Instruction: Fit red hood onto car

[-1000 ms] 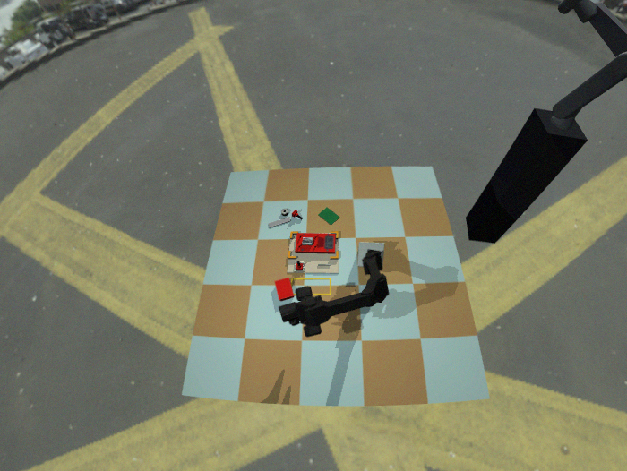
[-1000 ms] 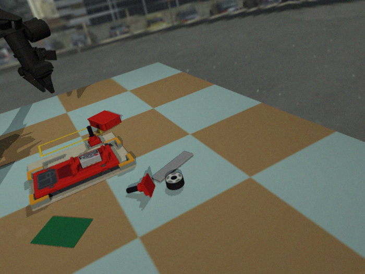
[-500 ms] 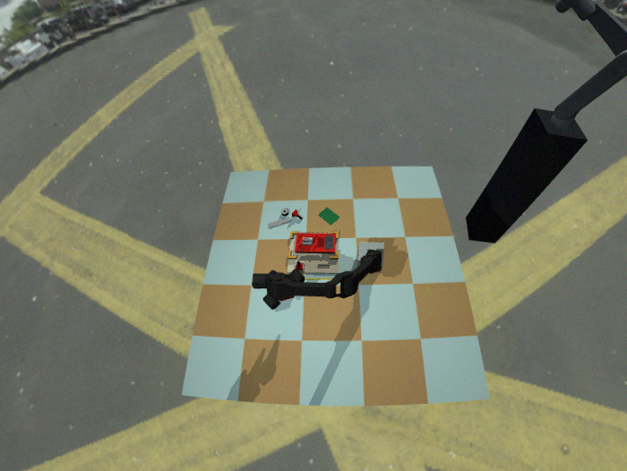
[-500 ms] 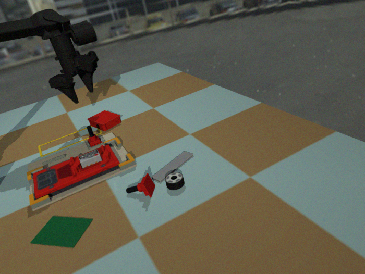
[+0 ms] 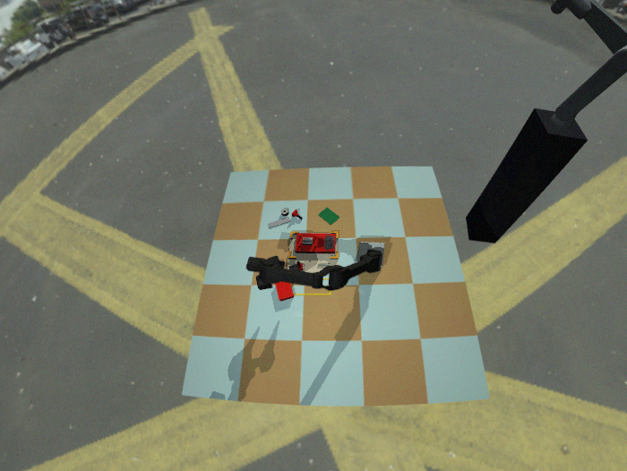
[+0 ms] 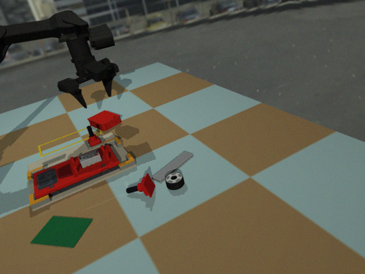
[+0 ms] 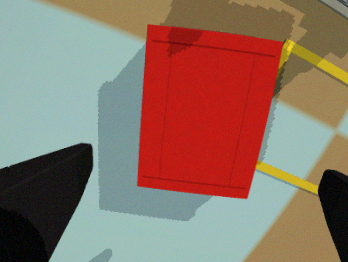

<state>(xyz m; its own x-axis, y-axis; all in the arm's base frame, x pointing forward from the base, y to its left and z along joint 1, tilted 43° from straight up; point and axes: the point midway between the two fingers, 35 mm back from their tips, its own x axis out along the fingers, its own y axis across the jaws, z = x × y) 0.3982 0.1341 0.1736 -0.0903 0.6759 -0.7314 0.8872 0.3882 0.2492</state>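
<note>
Right now the red hood is 6 cm below my gripper tip. From my gripper tip the other things lie so: black stem (4 cm ahead, 43 cm to the right, 6 cm below); grey strip (12 cm ahead, 37 cm to the right, 8 cm below); grey engine block (6 cm behind, 26 cm to the right, 6 cm below).
</note>
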